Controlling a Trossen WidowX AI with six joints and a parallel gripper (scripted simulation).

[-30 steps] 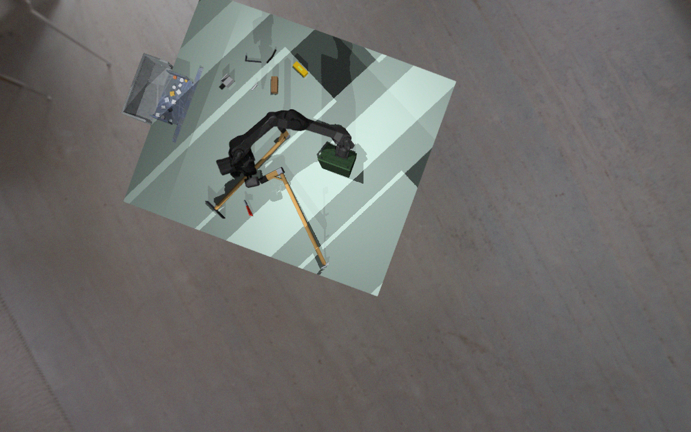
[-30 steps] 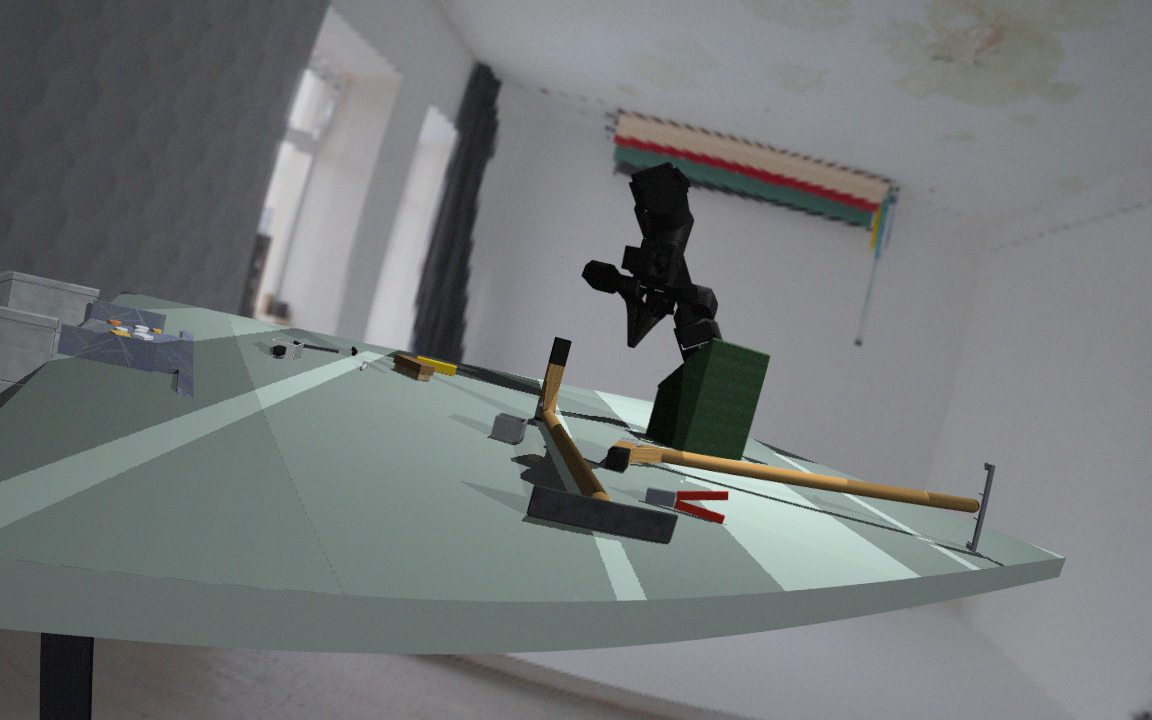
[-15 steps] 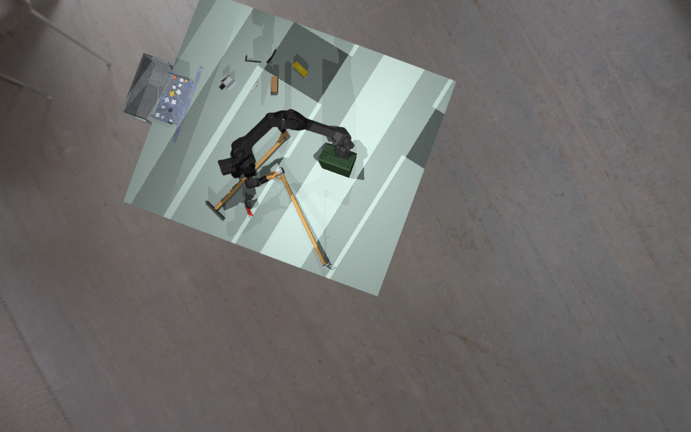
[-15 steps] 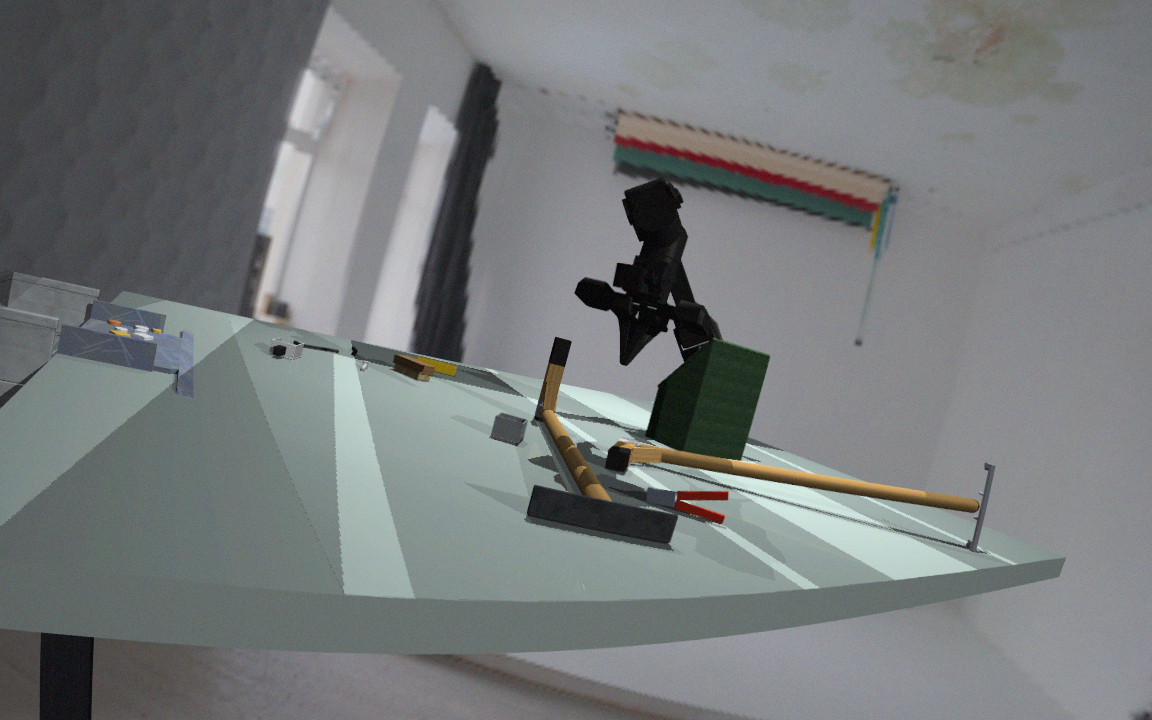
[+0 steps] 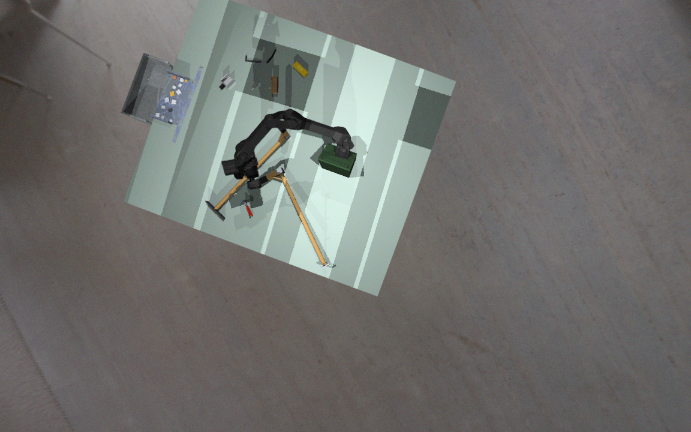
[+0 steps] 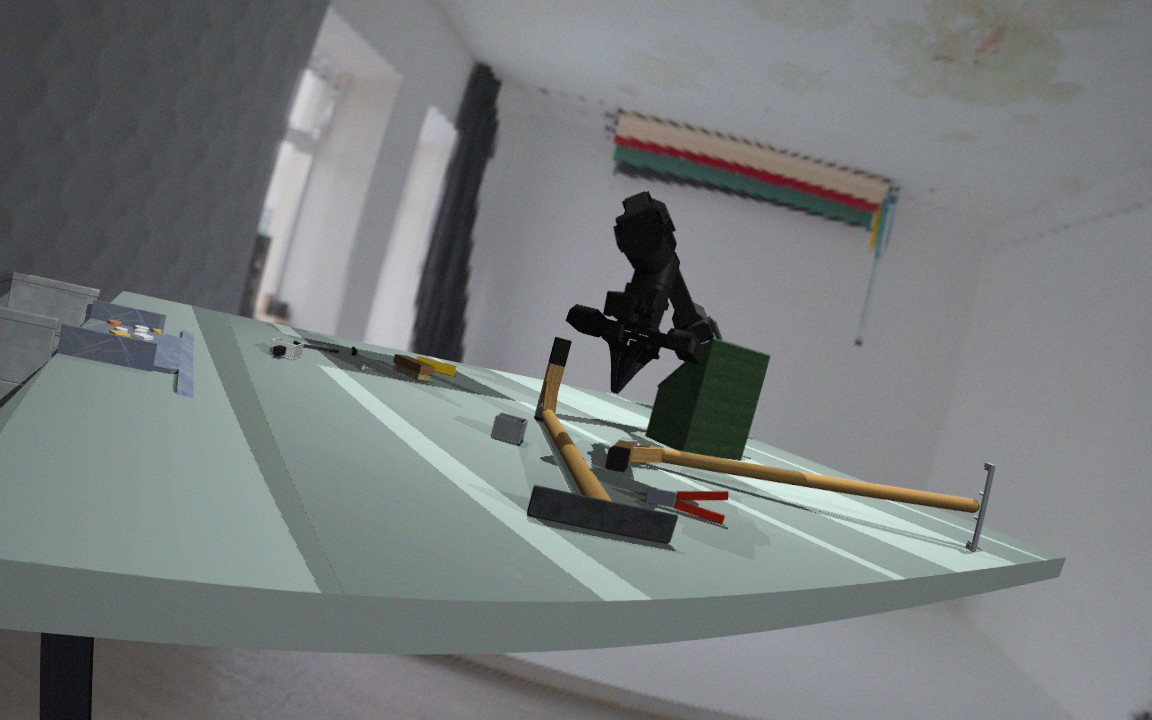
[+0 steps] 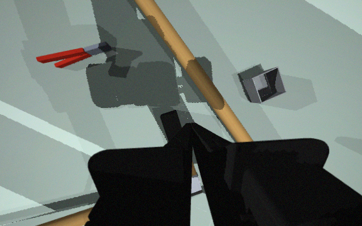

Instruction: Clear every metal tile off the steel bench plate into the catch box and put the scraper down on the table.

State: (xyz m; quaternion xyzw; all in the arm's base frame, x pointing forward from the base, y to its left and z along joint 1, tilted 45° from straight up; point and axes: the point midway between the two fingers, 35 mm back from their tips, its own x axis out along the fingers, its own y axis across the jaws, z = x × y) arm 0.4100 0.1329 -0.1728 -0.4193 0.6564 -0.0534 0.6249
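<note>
Now: gripper tip 5 cm short of the long scraper, 1 cm to the left of it and 4 cm above it. From my gripper tip the other things lie so: wooden block 7 cm ahead, 51 cm to the right, 9 cm below; then small grey box 9 cm ahead, 9 cm to the right, 9 cm below; then red-handled tool 2 cm ahead, 18 cm to the left, 9 cm below.
</note>
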